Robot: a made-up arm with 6 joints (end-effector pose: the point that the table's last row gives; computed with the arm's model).
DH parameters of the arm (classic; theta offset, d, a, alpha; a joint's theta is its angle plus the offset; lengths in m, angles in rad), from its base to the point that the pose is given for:
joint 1: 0 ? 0 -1.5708
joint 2: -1.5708 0 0.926 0
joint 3: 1.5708 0.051 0 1.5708
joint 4: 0 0.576 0 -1.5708
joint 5: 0 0 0 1.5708
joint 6: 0 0.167 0 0
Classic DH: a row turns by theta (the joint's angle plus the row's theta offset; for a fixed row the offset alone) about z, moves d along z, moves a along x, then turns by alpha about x.
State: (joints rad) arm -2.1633 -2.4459 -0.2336 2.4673 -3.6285 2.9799
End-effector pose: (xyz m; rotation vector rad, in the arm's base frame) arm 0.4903 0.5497 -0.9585 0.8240 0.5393 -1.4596
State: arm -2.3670 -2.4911 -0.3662 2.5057 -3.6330 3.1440
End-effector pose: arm 0.5116 0.3639 -1.0032 0.7370 0.3798 -1.5998
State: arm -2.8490 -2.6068 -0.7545 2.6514 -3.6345 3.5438
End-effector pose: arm 0.3227 0.0051 -1.0371 0.3244 0.1836 -1.9632
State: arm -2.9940 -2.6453 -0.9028 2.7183 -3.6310 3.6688
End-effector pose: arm 0.2157 -0.0521 -1.0167 0.1376 0.1974 -2.0758
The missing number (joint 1, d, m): 0.163
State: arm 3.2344 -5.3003 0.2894 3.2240 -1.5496 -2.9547
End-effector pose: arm -1.3615 -0.1917 0.6880 2.9787 -0.1230 -0.4588
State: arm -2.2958 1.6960 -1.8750 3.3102 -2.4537 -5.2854
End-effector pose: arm -0.5732 -0.7507 0.5058 0.0346 -2.4898 0.9495
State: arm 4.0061 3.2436 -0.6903 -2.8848 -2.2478 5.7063
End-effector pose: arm 0.0233 -0.1021 -1.2202 -0.9362 1.1307 -0.0447
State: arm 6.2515 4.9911 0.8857 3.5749 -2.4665 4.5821
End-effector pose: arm -0.9759 0.1258 0.8645 1.0400 1.9642 0.8939
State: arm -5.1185 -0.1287 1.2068 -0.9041 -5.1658 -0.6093
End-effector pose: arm 0.2579 0.4301 1.3066 -1.4791 1.2321 -0.7395
